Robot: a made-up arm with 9 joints.
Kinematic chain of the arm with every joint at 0, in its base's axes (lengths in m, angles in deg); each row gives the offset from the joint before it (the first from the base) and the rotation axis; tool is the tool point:
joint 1: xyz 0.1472 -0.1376 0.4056 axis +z
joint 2: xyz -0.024 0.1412 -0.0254 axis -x
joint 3: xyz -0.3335 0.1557 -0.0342 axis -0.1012 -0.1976 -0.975
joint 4: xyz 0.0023 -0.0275 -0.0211 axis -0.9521 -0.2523 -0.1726
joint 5: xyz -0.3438 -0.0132 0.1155 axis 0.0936 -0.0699 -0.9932
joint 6: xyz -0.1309 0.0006 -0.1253 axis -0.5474 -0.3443 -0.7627
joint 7: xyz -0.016 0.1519 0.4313 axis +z
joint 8: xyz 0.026 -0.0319 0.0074 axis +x
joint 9: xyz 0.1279 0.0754 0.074 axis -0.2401 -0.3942 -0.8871
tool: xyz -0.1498 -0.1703 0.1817
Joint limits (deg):
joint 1: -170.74..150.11
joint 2: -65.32..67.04
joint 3: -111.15..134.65
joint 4: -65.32..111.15
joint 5: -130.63..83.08
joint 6: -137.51..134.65
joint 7: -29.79..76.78
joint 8: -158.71..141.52
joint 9: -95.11..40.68
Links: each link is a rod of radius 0.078 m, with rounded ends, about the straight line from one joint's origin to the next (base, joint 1, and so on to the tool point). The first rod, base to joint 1, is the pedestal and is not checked.
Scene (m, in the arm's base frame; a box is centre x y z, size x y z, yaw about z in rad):
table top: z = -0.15
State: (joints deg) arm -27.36 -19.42 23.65 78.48 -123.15 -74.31 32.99 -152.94 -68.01
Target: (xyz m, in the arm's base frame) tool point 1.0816 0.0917 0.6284
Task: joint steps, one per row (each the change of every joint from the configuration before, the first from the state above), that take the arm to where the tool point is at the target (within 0.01 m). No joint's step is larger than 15 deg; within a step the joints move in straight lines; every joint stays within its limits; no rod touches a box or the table.
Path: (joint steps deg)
1: -14.29 -1.70 7.93 1.32 -0.48 -1.65 2.52 2.95 0.33
2: -14.29 -1.70 7.93 1.32 -0.48 -1.66 2.52 2.95 0.34
3: -14.29 -1.70 7.93 1.32 -0.47 -1.65 2.51 2.95 0.33
4: -14.29 -1.70 7.92 1.32 -0.48 -1.66 2.52 2.95 0.34

